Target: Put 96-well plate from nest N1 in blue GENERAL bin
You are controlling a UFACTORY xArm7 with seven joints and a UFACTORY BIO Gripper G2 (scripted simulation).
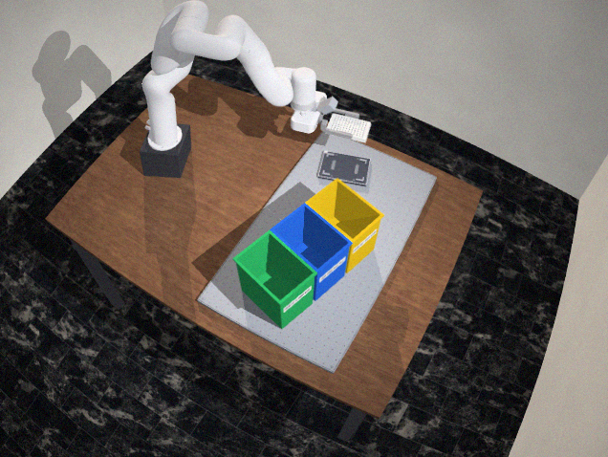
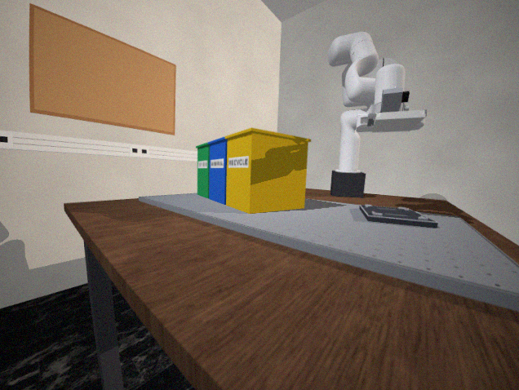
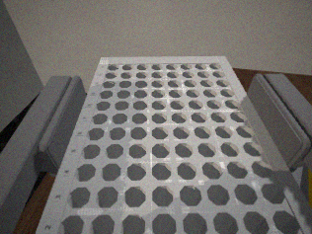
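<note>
The blue general bin lies 80 mm ahead of my hand, 390 mm to the right of it and 130 mm below it. Round my hand: white 96-well plate (10 mm below); then yellow recycle bin (120 mm ahead, 270 mm to the right, 130 mm below); then dark plate nest N1 (10 mm to the left, 220 mm below).
</note>
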